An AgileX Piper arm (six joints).
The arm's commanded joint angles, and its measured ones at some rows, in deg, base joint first. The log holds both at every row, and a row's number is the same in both.
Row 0, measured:
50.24, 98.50, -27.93, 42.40, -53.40, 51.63
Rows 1 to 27, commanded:
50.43, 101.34, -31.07, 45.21, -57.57, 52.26
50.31, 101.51, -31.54, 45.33, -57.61, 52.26
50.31, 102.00, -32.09, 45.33, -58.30, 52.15
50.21, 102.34, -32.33, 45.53, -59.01, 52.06
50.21, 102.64, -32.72, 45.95, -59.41, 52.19
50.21, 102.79, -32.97, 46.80, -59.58, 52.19
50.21, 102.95, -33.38, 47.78, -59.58, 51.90
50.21, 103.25, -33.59, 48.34, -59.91, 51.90
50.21, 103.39, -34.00, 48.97, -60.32, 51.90
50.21, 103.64, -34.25, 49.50, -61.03, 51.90
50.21, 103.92, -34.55, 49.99, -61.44, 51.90
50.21, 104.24, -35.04, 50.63, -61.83, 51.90
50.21, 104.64, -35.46, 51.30, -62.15, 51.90
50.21, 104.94, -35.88, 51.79, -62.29, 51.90
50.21, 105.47, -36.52, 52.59, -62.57, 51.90
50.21, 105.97, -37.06, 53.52, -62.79, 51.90
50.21, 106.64, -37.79, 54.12, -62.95, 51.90
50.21, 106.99, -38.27, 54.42, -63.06, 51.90
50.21, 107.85, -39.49, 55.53, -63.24, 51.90
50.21, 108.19, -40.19, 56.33, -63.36, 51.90
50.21, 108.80, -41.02, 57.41, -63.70, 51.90
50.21, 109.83, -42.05, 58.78, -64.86, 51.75
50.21, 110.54, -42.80, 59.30, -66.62, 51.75
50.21, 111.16, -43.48, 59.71, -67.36, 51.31
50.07, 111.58, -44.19, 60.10, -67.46, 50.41
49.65, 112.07, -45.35, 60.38, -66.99, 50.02
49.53, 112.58, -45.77, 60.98, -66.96, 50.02
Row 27, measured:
50.24, 111.51, -43.78, 60.18, -65.03, 51.18
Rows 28 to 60, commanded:
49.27, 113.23, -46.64, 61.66, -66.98, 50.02
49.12, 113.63, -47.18, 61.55, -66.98, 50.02
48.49, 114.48, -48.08, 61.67, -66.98, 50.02
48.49, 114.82, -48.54, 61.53, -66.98, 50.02
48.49, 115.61, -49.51, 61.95, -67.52, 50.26
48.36, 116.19, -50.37, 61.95, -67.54, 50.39
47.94, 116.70, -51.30, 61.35, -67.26, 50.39
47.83, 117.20, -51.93, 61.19, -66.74, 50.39
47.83, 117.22, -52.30, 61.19, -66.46, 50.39
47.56, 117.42, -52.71, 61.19, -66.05, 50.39
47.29, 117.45, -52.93, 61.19, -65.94, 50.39
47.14, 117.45, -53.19, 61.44, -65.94, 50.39
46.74, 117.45, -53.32, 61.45, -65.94, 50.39
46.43, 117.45, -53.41, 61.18, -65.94, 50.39
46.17, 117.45, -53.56, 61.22, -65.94, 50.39
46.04, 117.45, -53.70, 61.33, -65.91, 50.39
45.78, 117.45, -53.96, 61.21, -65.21, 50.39
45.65, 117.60, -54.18, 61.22, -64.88, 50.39
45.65, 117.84, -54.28, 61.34, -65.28, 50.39
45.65, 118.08, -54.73, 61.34, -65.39, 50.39
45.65, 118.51, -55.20, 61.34, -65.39, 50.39
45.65, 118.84, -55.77, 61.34, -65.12, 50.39
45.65, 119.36, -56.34, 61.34, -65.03, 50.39
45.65, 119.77, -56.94, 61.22, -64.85, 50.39
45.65, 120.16, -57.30, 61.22, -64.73, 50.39
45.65, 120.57, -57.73, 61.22, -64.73, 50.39
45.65, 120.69, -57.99, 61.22, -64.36, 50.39
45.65, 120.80, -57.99, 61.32, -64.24, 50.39
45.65, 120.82, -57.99, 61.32, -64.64, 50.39
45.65, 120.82, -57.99, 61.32, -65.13, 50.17
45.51, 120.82, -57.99, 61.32, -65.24, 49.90
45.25, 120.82, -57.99, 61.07, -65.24, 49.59
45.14, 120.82, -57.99, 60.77, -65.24, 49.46
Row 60, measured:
45.82, 121.07, -57.64, 62.02, -63.33, 50.42
